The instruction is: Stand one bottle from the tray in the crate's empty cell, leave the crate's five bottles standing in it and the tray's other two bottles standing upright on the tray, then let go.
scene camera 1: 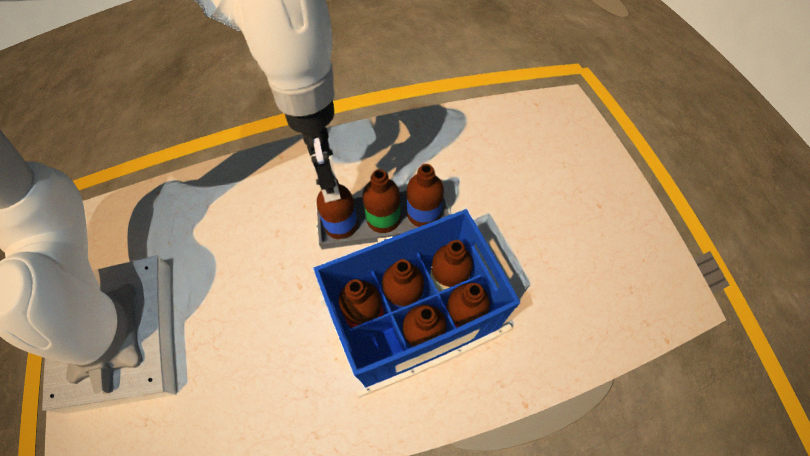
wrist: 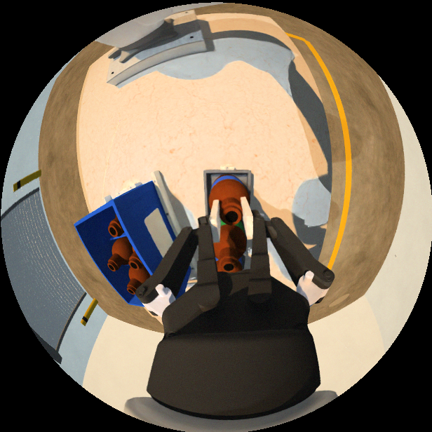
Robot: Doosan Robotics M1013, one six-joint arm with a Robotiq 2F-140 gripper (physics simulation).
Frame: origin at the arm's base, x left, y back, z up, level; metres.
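Seen in the pictures: gripper, between the fingertips: [scene camera 1: 330, 190]; arm's base, origin of its link: [scene camera 1: 102, 333].
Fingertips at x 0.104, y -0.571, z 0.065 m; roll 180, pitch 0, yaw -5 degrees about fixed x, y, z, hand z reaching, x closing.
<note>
Pixels of each thing's top centre, then the offset from my fingertips to it. "spot": a spot on its surface instead.
- brown blue-labelled bottle, centre of its top: [scene camera 1: 329, 181] dy -0.001, dx -0.002, dz +0.032 m
- grey tray, a spot on its surface: [scene camera 1: 362, 241] spot: dy -0.032, dx -0.062, dz -0.118 m
- green-labelled bottle, centre of its top: [scene camera 1: 379, 174] dy -0.092, dx -0.021, dz +0.030 m
- blue crate, centre of its top: [scene camera 1: 415, 286] dy -0.073, dx -0.253, dz +0.046 m
- pale strip, a spot on its surface: [scene camera 1: 436, 359] spot: dy -0.079, dx -0.348, dz -0.100 m
The brown blue-labelled bottle [scene camera 1: 338, 210] [wrist: 227, 192] at the left end of the grey tray [scene camera 1: 362, 241] [wrist: 215, 172] stands upright. My gripper [scene camera 1: 331, 195] [wrist: 230, 207] is shut on its neck; one fingertip lies on each side. Beside it on the tray stand a green-labelled bottle [scene camera 1: 381, 199] [wrist: 231, 242] and, at the right end, another blue-labelled bottle [scene camera 1: 425, 189]. The blue crate [scene camera 1: 396, 249] [wrist: 142, 205] holds several upright brown bottles. Its empty cell [scene camera 1: 371, 342] is the near left one in the scene view; in the wrist view that cell is hidden behind the crate wall.
The crate stands just in front of the tray in the scene view, its walls rising beside the tray. A pale strip [scene camera 1: 436, 359] runs along its near side. The robot's base plate [scene camera 1: 153, 339] [wrist: 160, 57] is at the left of the table in the scene view.
</note>
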